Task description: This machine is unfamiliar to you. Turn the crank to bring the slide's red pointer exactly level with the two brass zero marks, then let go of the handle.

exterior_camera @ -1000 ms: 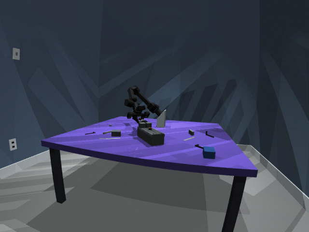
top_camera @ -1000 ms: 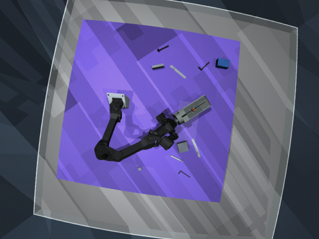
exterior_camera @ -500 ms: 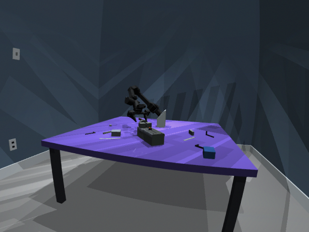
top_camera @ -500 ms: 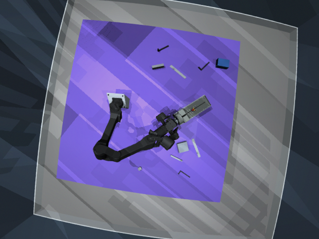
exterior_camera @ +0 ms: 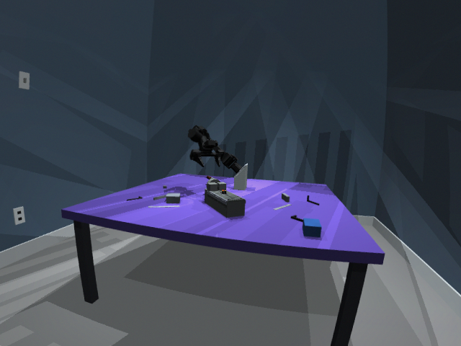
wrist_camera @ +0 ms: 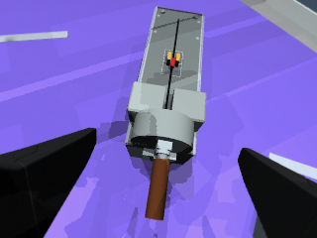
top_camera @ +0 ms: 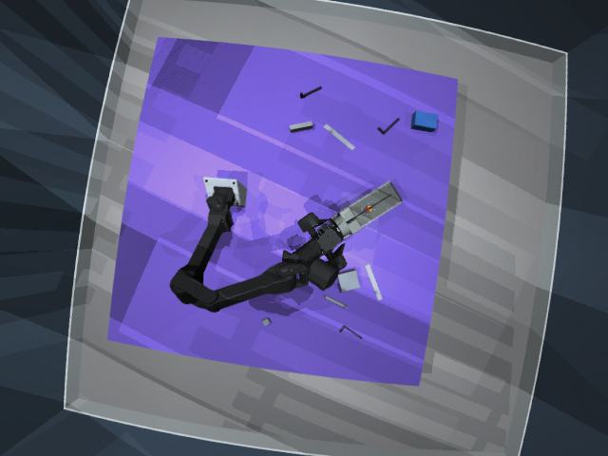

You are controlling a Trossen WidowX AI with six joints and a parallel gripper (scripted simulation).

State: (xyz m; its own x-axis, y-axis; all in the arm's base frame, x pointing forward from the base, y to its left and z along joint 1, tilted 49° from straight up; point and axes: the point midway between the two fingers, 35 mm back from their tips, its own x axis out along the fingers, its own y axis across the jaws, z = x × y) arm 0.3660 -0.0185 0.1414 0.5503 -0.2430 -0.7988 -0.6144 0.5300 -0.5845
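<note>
Right now the brown crank handle is 60 mm below my gripper tip, 20 mm behind it and 10 mm to the right of it. From my gripper tip the other things lie so: dark L-shaped key 380 mm to the right, 180 mm below, 100 mm ahead; red pointer 120 mm ahead, 100 mm below, 90 mm to the left; grey block 180 mm to the right, 170 mm below, 80 mm ahead.
</note>
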